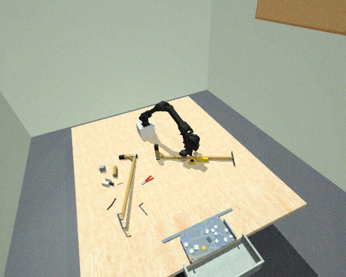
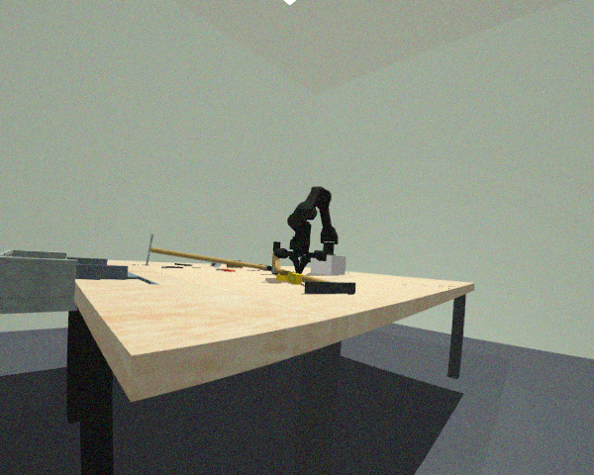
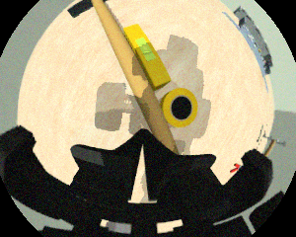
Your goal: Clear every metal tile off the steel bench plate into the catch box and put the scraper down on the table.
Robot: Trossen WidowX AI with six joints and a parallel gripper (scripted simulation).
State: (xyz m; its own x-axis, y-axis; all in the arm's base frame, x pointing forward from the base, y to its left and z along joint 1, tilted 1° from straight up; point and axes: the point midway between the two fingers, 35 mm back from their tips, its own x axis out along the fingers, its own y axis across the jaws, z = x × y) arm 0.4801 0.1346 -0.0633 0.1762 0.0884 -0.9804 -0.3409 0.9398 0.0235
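My gripper tip is now 50 mm short of the yellow tape roll and 30 mm to the left of it. Also, from my gripper tip: yellow spirit level (90 mm ahead, 40 mm to the left, 10 mm above); then long scraper (50 mm above, 30 mm ahead); then long wooden-handled tool (540 mm to the right, 50 mm behind, 30 mm above).
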